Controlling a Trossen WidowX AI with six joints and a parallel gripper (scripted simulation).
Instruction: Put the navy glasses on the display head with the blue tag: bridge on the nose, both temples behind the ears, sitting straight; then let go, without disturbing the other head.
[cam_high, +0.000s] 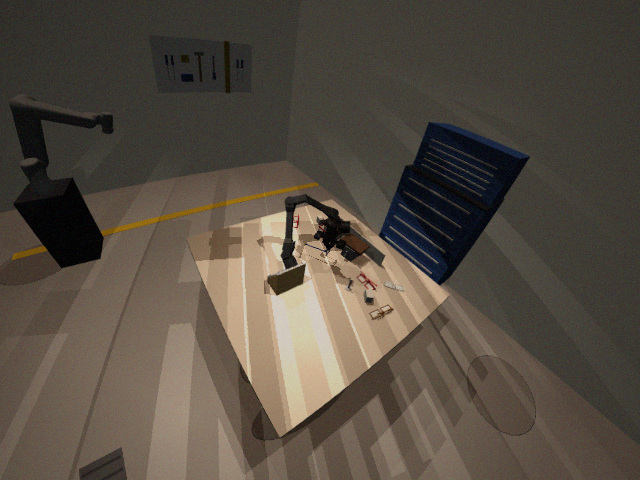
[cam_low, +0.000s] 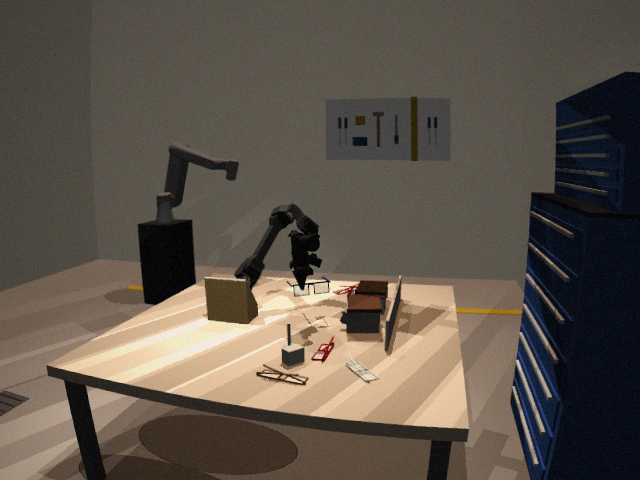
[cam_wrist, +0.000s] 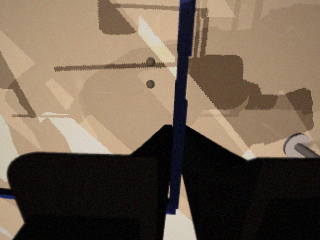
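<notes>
Now: the dark display head 21 cm ahead of my gripper tip, 8 cm below it and 1 cm to the left of it. Also, from my gripper tip: upright panel: 33 cm ahead, 13 cm to the left, 8 cm below.
</notes>
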